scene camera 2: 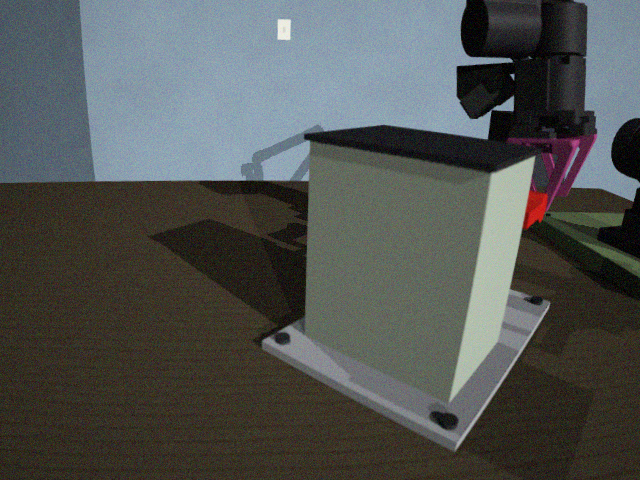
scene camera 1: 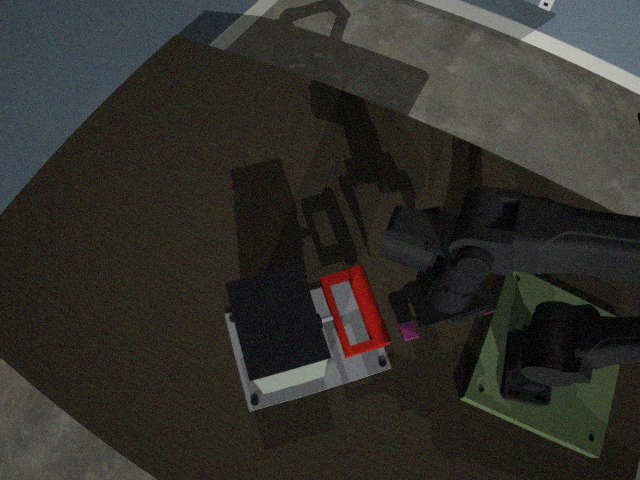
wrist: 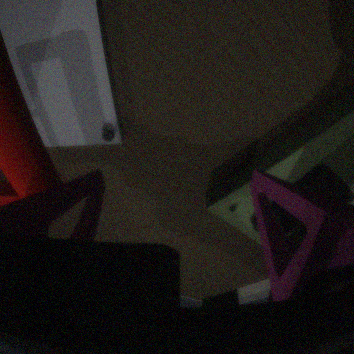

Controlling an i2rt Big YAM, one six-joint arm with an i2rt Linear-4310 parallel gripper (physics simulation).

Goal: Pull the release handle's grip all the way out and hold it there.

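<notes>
The release handle's red grip [scene camera 1: 369,310] [scene camera 2: 536,207] is a rectangular loop on a short pale rod [scene camera 1: 326,319] at the side of a tall pale-green box with a dark top [scene camera 1: 279,325] [scene camera 2: 392,248]. The box stands on a grey base plate [scene camera 1: 359,369] [scene camera 2: 361,379] [wrist: 95,136]. My gripper [scene camera 1: 447,321] [scene camera 2: 557,200] [wrist: 176,177], with magenta fingers, is open and empty, on the grip's outer side. In the wrist view the red grip [wrist: 15,135] is at the left edge, beside the left finger and outside the gap. Whether they touch is unclear.
A green mounting plate [scene camera 1: 542,434] [scene camera 2: 584,219] [wrist: 240,217] carries the arm's base, right of the grip in scene camera 1. The dark wooden table [scene camera 1: 129,206] [scene camera 2: 129,335] bears the shadows of arm, box and grip. The arm reaches in from the right.
</notes>
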